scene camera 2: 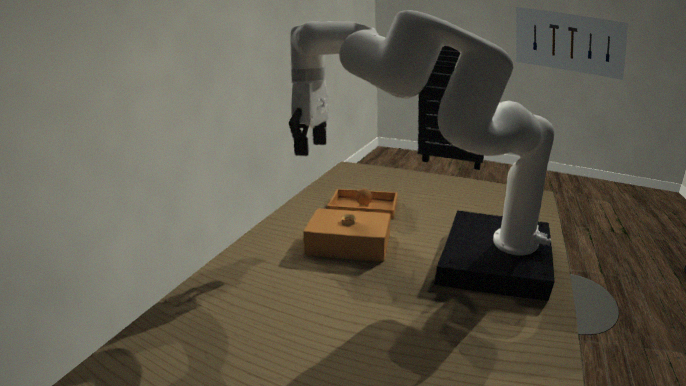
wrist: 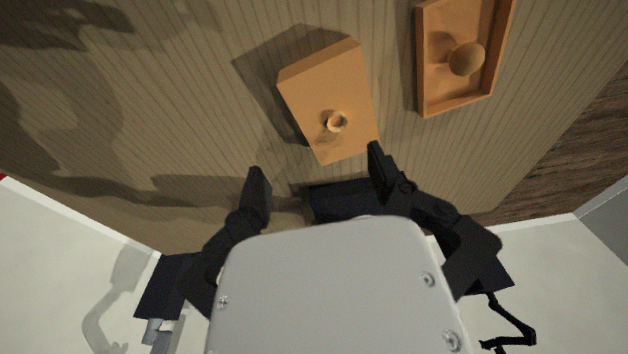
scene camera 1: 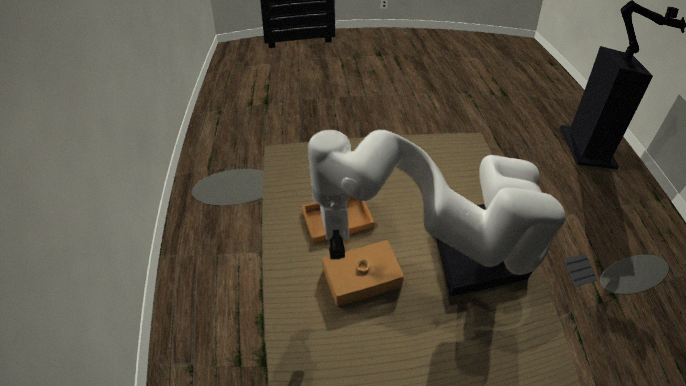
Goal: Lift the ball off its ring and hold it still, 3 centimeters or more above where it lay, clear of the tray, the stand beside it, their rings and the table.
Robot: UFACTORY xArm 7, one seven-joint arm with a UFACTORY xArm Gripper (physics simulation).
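Places are measured from the arm's base along level axes (x ahead, y left, z up), in centimetres.
Where they show: gripper, between the fingertips: [scene camera 2: 311, 149] [wrist: 315, 166] [scene camera 1: 334, 241]; arm's base, origin of its link: [scene camera 2: 516, 241].
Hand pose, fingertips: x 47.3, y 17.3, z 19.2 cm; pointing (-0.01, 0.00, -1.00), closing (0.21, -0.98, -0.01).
Each offset is from my fingertips to the top centre of the thing. "spot": to the spot under its first point. Level surfaces: height alone.
The orange-brown ball {dz -19.0, dx +2.0, dy -26.0 cm} [scene camera 2: 364, 197] [wrist: 467, 59] sits inside the shallow orange tray {dz -22.1, dx +2.0, dy -26.0 cm} [scene camera 1: 318, 236] [scene camera 2: 395, 204] [wrist: 420, 65]; its ring is mostly hidden under it. In scene camera 1 the arm hides the ball. The orange block-shaped stand [scene camera 1: 345, 287] [scene camera 2: 345, 245] [wrist: 320, 95] is beside the tray, with a small empty ring {spot: dz -17.7, dx -5.5, dy -3.6 cm} [scene camera 1: 358, 269] [scene camera 2: 348, 219] [wrist: 328, 124] on top. My gripper [scene camera 1: 337, 251] [scene camera 2: 311, 144] [wrist: 315, 166] points down, open and empty, high above the table and apart from ball, tray and stand. In the wrist view the ball lies beyond the fingertips, to the upper right.
The arm's black base block [scene camera 1: 480, 280] [scene camera 2: 492, 280] [wrist: 340, 197] stands on the wooden table {dz -24.9 cm} [scene camera 1: 295, 345] [scene camera 2: 280, 320] [wrist: 190, 100], to the right of the stand in both scene views. My arm reaches over the table from it. A black cabinet [scene camera 1: 299, 22] [scene camera 2: 430, 125] is in the background.
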